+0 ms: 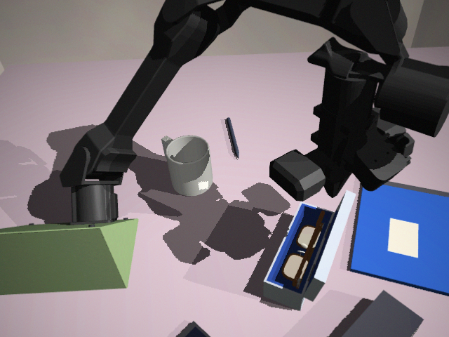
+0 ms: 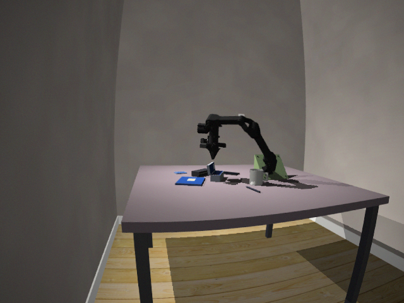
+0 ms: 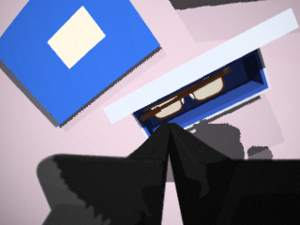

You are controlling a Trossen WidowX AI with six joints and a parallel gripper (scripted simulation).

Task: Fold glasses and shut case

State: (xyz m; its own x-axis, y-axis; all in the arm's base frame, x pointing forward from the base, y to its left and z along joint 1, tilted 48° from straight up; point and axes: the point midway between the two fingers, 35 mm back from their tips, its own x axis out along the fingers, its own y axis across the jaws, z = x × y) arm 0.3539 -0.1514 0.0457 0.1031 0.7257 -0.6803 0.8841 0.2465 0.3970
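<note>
Now: hand 9 cm above the glasses case lid and 4 cm to the left of it. Also, from my hand: dark grey box 17 cm to the right, 14 cm below, 1 cm ahead; then white mug 20 cm behind, 19 cm to the left, 13 cm below; then glasses case 12 cm below, 3 cm to the right, 2 cm behind.
</note>
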